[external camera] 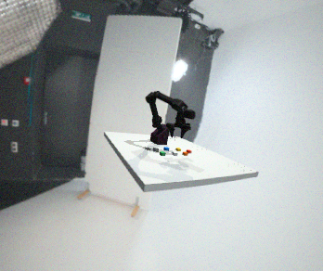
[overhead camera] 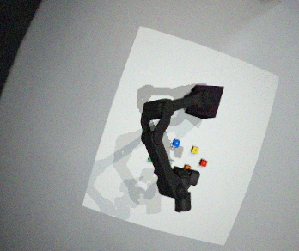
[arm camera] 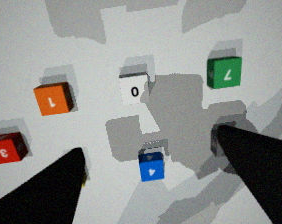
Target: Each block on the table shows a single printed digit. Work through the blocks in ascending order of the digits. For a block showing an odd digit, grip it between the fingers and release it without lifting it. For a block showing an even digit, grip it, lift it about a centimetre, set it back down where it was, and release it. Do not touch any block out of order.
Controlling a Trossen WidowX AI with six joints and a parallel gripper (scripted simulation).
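Now: the white block 11 cm below my gripper tip, 1 cm to the left of it and 1 cm ahead of it. Round my gripper tip: green block: 11 cm below, 10 cm to the right, 2 cm ahead; then blue block: 11 cm below, 11 cm behind, 1 cm to the right; then orange block: 11 cm below, 10 cm to the left.
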